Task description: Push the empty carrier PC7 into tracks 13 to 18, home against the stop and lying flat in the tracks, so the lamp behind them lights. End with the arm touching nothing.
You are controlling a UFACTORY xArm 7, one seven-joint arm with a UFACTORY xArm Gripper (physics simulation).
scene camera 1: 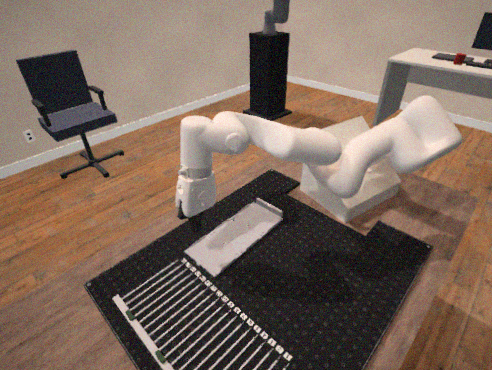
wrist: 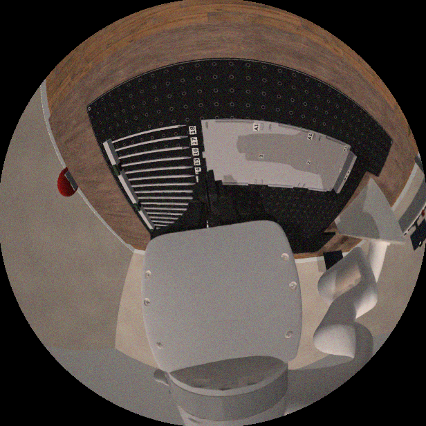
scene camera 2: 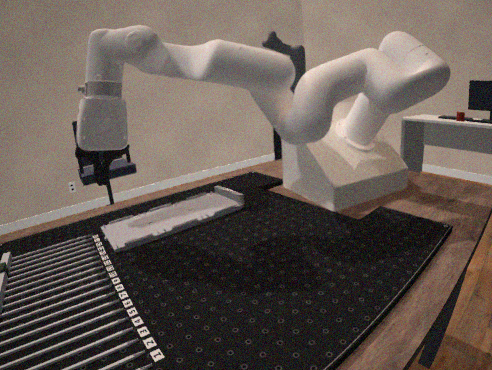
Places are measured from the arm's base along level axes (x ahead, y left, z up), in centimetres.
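Pixels of known places: gripper, fingertip midpoint: (scene camera 1: 194,229) (scene camera 2: 101,184); arm's base, link origin: (scene camera 2: 355,135).
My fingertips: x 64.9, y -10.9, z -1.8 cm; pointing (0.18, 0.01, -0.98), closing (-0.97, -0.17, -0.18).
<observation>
Ahead of a thing's pixels: the offset from my fingertips to its middle. "pt": to the spot under its first point. Level surfaces: height alone.
The empty carrier PC7 @(dx -14.1, dy +0.5, dz -10.2 cm) (scene camera 1: 260,225) (scene camera 2: 210,206) (wrist: 220,142), a light grey tray with a raised lip at its robot-base end, lies on the black mat @(dz -11.6 cm) (scene camera 1: 340,280) (scene camera 2: 240,295) (wrist: 220,80). Its other end is beside the high-numbered track labels (wrist: 194,141), outside the tracks. A white stop bar @(pt dx +22.5, dy +12.2, dz -10.1 cm) (scene camera 1: 145,336) (wrist: 111,152) with dark green lamps @(dx +23.1, dy +5.1, dz -9.8 cm) (scene camera 1: 131,315) (wrist: 116,170) stands at the tracks' far end; none looks lit. My gripper (scene camera 1: 181,215) (scene camera 2: 102,184) is shut and empty, pointing down beside the carrier's long side; in the wrist view its fingertips appear near the carrier's track-side corner. Their exact height is unclear.
My arm's pale base (scene camera 1: 367,195) (scene camera 2: 370,187) stands behind the mat. A black pedestal (scene camera 1: 269,75) with another arm, an office chair (scene camera 1: 75,120) and a white desk (scene camera 1: 400,62) (scene camera 2: 412,145) stand farther back. A red object (wrist: 66,182) shows at left in the wrist view.
</observation>
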